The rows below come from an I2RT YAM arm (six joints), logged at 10 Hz.
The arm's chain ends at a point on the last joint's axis. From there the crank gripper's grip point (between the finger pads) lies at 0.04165 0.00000 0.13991 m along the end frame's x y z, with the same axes.
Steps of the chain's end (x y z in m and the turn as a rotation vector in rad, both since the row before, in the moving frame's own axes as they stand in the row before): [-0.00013 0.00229 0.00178 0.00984 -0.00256 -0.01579]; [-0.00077 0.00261 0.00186 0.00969 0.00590 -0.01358]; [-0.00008 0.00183 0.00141 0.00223 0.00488 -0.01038]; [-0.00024 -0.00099 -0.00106 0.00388 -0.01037 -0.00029]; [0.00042 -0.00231 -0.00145 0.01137 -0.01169 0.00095]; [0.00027 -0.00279 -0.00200 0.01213 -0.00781 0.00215]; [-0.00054 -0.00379 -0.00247 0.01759 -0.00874 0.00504]
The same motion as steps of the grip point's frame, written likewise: [-0.00050 0.00026 0.00188 0.00984 -0.00256 -0.01579]; [0.00004 0.00068 0.00160 0.00969 0.00590 -0.01358]; [0.00060 0.00108 0.00120 0.00223 0.00488 -0.01038]; [-0.00169 -0.00155 -0.00064 0.00388 -0.01037 -0.00029]; [-0.00122 -0.00386 -0.00098 0.01137 -0.01169 0.00095]; [-0.00082 -0.00440 -0.00169 0.01213 -0.00781 0.00215]; [-0.00176 -0.00605 -0.00213 0.01759 -0.00874 0.00504]
